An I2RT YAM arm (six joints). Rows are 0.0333 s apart.
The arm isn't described. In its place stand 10 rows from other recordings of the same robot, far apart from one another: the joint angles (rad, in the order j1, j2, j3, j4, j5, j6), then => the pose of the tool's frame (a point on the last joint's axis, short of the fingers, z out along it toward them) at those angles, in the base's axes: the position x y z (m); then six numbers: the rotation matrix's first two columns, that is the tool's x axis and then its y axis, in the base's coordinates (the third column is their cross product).
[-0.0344, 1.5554, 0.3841, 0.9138, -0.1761, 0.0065] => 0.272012 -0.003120 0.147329 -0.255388 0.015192 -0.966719 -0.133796 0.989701 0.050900
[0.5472, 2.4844, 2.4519, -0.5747, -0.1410, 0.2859] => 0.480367 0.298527 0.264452 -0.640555 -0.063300 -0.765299 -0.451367 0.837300 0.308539
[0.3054, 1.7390, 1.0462, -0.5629, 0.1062, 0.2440] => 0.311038 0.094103 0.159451 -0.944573 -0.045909 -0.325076 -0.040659 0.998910 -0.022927
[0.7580, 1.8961, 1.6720, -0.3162, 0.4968, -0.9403] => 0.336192 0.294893 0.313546 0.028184 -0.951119 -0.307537 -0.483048 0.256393 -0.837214
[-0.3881, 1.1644, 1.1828, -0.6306, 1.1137, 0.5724] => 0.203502 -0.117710 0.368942 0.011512 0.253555 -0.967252 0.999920 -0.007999 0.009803
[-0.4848, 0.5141, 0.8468, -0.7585, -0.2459, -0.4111] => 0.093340 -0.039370 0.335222 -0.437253 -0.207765 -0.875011 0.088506 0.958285 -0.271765
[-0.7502, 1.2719, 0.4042, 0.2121, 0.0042, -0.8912] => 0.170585 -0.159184 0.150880 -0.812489 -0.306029 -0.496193 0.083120 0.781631 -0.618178
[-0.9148, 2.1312, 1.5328, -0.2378, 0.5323, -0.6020] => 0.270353 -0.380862 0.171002 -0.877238 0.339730 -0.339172 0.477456 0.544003 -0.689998
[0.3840, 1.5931, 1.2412, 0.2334, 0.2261, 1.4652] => 0.359474 0.136641 0.336462 -0.169372 0.976805 -0.131016 0.092275 0.148070 0.984663
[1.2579, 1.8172, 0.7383, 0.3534, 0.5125, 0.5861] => 0.118671 0.310098 0.112228 -0.566337 -0.184481 -0.803262 -0.483766 0.863474 0.142767
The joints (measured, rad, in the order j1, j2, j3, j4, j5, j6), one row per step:
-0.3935 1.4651 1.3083 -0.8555 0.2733 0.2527
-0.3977 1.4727 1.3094 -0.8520 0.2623 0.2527
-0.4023 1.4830 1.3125 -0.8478 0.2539 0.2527
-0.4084 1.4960 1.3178 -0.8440 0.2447 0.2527
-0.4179 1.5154 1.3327 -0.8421 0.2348 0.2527
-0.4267 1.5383 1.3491 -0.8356 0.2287 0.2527
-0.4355 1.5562 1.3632 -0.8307 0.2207 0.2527
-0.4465 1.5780 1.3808 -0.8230 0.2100 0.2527
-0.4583 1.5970 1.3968 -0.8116 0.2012 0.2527
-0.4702 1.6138 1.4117 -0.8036 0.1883 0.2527
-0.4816 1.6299 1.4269 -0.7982 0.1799 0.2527
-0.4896 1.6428 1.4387 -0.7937 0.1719 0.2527
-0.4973 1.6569 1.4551 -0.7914 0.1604 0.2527
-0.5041 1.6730 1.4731 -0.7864 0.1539 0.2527
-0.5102 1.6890 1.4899 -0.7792 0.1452 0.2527
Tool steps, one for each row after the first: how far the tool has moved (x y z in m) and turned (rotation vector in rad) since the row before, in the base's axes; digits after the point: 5 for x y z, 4 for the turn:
0.00138 -0.00154 -0.00169 0.0098 -0.0008 0.0016
0.00193 -0.00202 -0.00179 0.0077 0.0000 -0.0002
0.00231 -0.00268 -0.00195 0.0087 0.0005 -0.0013
0.00344 -0.00436 -0.00102 0.0088 -0.0010 -0.0043
0.00449 -0.00484 -0.00141 0.0048 -0.0021 -0.0056
0.00333 -0.00434 -0.00084 0.0057 -0.0039 -0.0046
0.00412 -0.00552 -0.00091 0.0068 -0.0071 -0.0054
0.00360 -0.00579 -0.00041 0.0031 -0.0108 -0.0072
0.00285 -0.00544 -0.00035 0.0070 -0.0103 -0.0050
0.00245 -0.00534 -0.00023 0.0042 -0.0072 -0.0069
0.00210 -0.00394 -0.00034 0.0044 -0.0061 -0.0037
0.00252 -0.00398 0.00050 0.0063 -0.0086 -0.0014
0.00318 -0.00424 0.00046 0.0015 -0.0087 -0.0032
0.00337 -0.00405 0.00018 0.0024 -0.0105 -0.0013

